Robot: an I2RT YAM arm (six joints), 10 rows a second.
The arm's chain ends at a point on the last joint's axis. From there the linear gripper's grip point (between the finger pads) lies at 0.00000 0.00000 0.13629 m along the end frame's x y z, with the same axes.
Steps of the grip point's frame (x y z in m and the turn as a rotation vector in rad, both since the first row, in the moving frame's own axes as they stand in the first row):
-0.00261, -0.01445, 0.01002, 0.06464, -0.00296, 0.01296
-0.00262, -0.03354, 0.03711, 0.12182, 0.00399, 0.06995
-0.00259, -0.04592, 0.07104, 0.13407, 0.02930, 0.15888
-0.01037, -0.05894, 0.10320, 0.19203, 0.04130, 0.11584
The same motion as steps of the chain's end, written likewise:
-0.00226, -0.00564, 0.01031, 0.06464, -0.00296, 0.01296
-0.00374, -0.01701, 0.03812, 0.12182, 0.00399, 0.06995
-0.00800, -0.02810, 0.07232, 0.13407, 0.02930, 0.15888
-0.01746, -0.03332, 0.10582, 0.19203, 0.04130, 0.11584

